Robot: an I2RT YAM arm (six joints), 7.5 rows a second.
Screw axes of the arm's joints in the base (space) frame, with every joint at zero. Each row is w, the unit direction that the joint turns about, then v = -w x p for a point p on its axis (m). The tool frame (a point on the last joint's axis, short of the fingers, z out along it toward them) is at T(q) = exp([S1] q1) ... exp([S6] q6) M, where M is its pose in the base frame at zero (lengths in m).
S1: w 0 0 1 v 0 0 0
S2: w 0 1 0 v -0.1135 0 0.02
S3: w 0 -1 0 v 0.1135 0 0.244
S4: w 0 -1 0 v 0.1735 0 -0.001
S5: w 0 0 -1 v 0 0.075 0
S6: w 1 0 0 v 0 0.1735 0
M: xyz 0.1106 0 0.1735 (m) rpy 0 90 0 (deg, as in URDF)
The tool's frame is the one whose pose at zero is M.
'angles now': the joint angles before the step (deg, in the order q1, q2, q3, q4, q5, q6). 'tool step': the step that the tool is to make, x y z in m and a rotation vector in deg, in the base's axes. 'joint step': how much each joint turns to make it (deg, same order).
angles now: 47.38 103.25 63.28 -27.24 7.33 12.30
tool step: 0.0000 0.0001 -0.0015 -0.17 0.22 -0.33
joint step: 0.02 0.25 0.00 -0.06 0.09 0.34
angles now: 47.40 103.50 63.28 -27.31 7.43 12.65
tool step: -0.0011 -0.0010 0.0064 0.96 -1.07 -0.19
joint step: 0.04 -1.31 -0.30 0.40 0.22 0.16
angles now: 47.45 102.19 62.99 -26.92 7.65 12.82
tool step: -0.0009 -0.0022 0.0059 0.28 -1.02 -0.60
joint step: -0.06 -1.23 -0.22 -0.15 0.73 0.26
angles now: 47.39 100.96 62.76 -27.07 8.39 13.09
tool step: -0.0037 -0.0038 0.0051 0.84 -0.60 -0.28
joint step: 0.03 -1.82 -1.11 0.27 0.02 0.34
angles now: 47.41 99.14 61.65 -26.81 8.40 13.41
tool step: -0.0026 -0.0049 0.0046 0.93 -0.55 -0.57
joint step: -0.25 -1.79 -1.15 0.36 -0.06 0.39
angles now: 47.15 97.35 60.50 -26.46 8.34 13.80
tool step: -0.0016 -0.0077 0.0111 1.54 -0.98 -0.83
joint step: -0.74 -2.83 -0.81 -0.26 -0.26 0.24
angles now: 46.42 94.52 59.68 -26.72 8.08 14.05
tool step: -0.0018 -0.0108 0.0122 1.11 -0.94 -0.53
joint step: -1.14 -3.28 -0.85 -0.91 -0.39 -0.49
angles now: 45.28 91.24 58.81 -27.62 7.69 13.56
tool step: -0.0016 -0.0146 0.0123 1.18 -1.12 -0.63
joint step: -1.77 -3.80 -1.22 -0.83 -0.64 -0.96
